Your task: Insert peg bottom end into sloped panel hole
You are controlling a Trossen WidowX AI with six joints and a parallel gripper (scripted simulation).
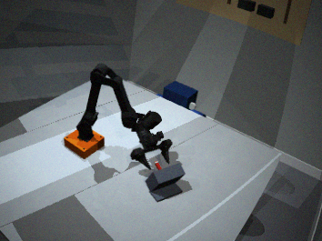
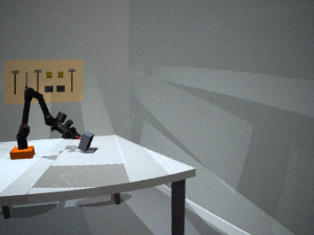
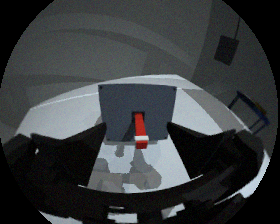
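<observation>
My gripper tip is 10 mm past the thin red peg. Round my gripper tip: sloped grey-blue panel: 40 mm ahead, 30 mm to the right, 20 mm below.
</observation>
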